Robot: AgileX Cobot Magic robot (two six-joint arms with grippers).
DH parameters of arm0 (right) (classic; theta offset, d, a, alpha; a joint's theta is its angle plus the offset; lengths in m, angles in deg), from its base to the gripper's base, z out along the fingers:
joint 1: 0 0.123 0 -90
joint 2: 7.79 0 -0.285 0
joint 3: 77.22 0 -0.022 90
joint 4: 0 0.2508 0 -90
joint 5: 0 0 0.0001 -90
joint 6: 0 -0.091 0 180
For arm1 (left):
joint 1: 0 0.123 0 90
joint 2: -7.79 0 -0.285 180
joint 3: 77.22 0 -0.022 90
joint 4: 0 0.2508 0 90
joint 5: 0 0 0.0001 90
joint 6: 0 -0.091 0 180
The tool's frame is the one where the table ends.
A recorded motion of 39 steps. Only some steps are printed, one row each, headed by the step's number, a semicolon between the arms.
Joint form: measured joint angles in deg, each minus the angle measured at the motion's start. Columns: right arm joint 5, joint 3, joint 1, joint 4, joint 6, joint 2; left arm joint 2, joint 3, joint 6, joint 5, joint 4, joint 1.
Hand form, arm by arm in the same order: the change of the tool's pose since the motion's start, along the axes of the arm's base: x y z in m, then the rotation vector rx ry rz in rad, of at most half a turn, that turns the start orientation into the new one. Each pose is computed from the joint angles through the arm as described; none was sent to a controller.
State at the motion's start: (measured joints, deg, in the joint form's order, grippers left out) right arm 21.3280 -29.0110 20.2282 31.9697 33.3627 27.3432; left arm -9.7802 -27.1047 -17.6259 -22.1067 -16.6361 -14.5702
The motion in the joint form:
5: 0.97 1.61 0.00 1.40 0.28 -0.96; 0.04 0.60 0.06 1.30 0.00 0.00
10: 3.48 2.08 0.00 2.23 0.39 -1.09; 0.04 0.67 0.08 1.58 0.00 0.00
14: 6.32 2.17 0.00 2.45 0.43 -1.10; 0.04 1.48 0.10 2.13 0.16 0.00
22: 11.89 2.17 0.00 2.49 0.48 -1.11; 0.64 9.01 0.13 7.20 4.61 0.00
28: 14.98 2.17 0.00 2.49 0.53 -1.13; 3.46 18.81 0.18 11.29 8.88 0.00
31: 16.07 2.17 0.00 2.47 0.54 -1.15; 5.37 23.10 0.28 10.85 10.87 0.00
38: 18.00 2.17 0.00 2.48 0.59 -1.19; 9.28 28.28 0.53 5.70 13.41 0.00
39: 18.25 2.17 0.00 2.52 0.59 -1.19; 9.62 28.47 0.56 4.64 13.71 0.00
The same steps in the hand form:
5: -0.0032 0.0004 -0.0085 0.0089 0.0295 0.0128; 0.0012 0.0003 -0.0013 -0.0063 -0.0106 0.0060
10: -0.0055 0.0022 -0.0139 0.0038 0.0725 0.0387; 0.0014 0.0003 -0.0012 -0.0081 -0.0137 0.0073
14: -0.0079 0.0039 -0.0179 -0.0106 0.1125 0.0665; 0.0030 0.0002 -0.0049 -0.0055 -0.0092 0.0108
22: -0.0130 0.0066 -0.0245 -0.0440 0.1863 0.1201; 0.0147 0.0013 -0.0395 0.0684 0.0074 0.0545
28: -0.0162 0.0079 -0.0281 -0.0631 0.2266 0.1499; 0.0195 0.0027 -0.0875 0.1501 0.0382 0.0793
31: -0.0174 0.0082 -0.0293 -0.0700 0.2406 0.1603; 0.0191 0.0033 -0.1116 0.1958 0.0760 0.0800
38: -0.0195 0.0089 -0.0314 -0.0819 0.2651 0.1791; 0.0150 0.0048 -0.1463 0.2670 0.1709 0.0698
39: -0.0198 0.0090 -0.0316 -0.0827 0.2686 0.1817; 0.0143 0.0050 -0.1487 0.2762 0.1846 0.0681

